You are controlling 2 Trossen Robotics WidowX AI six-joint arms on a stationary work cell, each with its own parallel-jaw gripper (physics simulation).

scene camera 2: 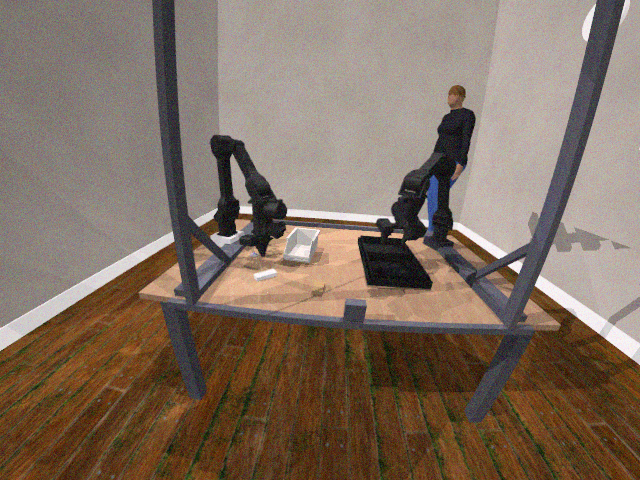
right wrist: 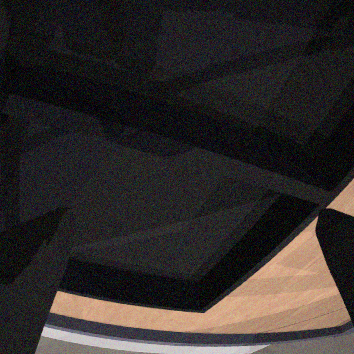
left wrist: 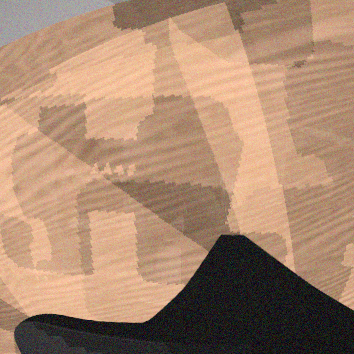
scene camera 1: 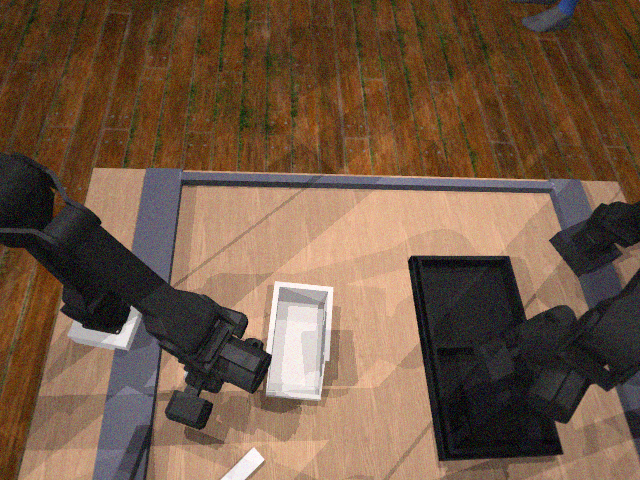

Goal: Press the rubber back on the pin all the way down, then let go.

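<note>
My left gripper is shut with nothing between its fingers. It points straight down, its tip low over the wooden table just left of the white bin. In scene camera 1 its wrist covers the spot below. The pin and its rubber are hidden under the shut fingers in the left wrist view, so I cannot tell how the rubber sits. My right gripper is open and empty, hovering over the black tray.
A white flat block lies near the table's front left, a small tan block near the front middle. Grey frame bars edge the table. A person stands behind the right arm.
</note>
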